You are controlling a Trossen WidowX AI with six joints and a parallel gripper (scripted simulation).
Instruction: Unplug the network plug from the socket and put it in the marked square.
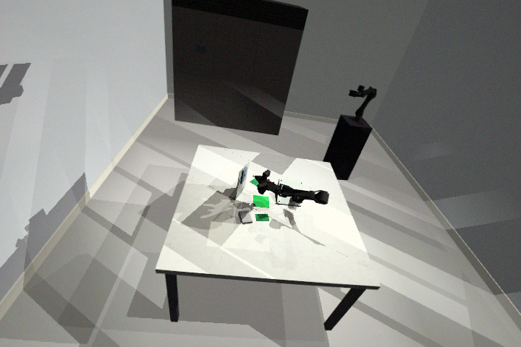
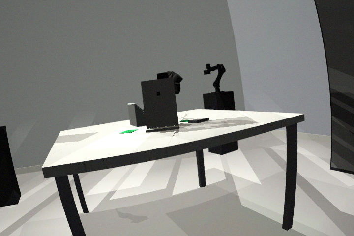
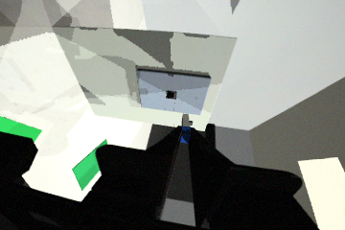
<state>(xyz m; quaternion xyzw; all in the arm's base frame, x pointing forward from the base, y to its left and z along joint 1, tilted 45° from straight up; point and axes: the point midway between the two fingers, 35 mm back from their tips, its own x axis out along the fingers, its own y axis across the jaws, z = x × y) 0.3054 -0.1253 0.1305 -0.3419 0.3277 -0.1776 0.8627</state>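
Right now my gripper tip is 8 cm past the bright green square, 3 cm to the right of it and 21 cm above it. From my gripper tip the other things lie so: flat grey device: 5 cm ahead, 20 cm to the left, 20 cm below; then upright socket panel: 8 cm ahead, 5 cm to the right, 9 cm below; then blue network plug: right at my gripper tip.
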